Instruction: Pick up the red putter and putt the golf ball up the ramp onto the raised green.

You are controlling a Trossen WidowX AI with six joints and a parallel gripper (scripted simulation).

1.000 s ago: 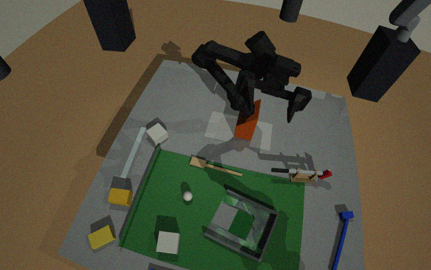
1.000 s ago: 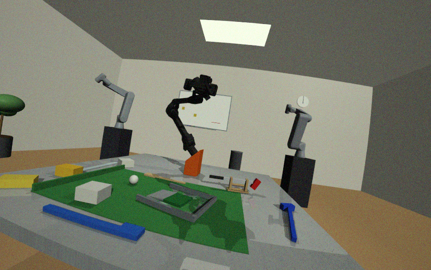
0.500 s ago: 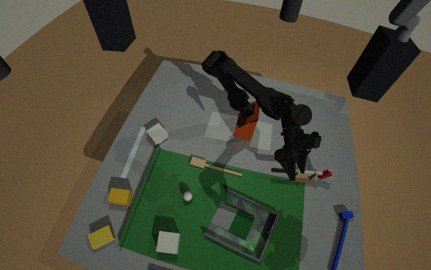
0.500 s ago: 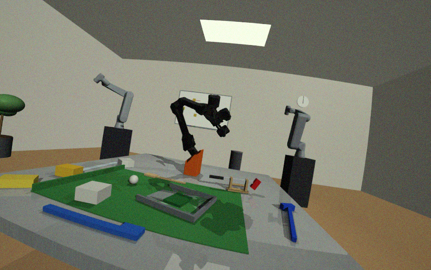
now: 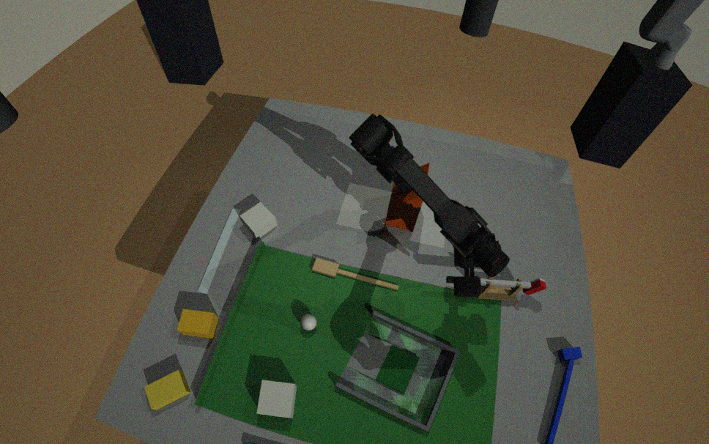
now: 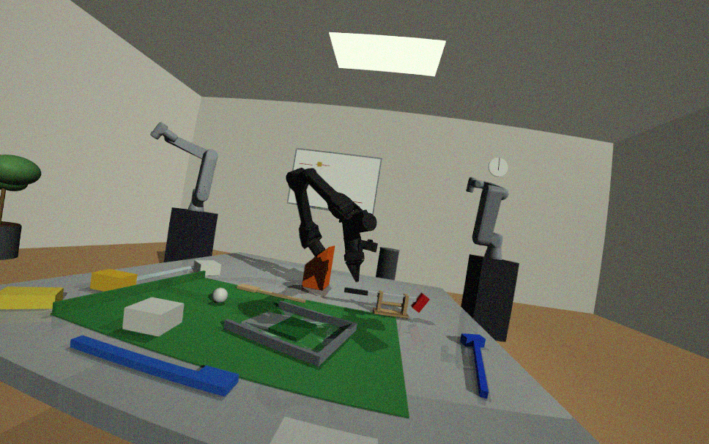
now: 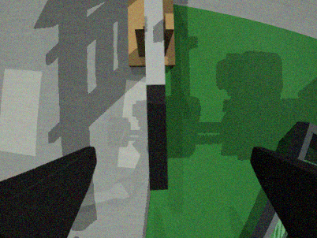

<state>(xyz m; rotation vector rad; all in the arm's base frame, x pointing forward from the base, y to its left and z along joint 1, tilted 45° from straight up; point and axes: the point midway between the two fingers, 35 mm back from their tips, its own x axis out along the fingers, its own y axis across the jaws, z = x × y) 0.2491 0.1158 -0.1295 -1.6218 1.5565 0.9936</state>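
My gripper tip is now 10 mm short of the wooden mallet, 310 mm to the left of it and 100 mm above it. Also, from my gripper tip: small wooden rack: 20 mm behind, 130 mm to the left, 70 mm below; then green mat: 230 mm ahead, 230 mm to the right, 100 mm below; then red putter: 20 mm behind, 120 mm to the left, 50 mm below.
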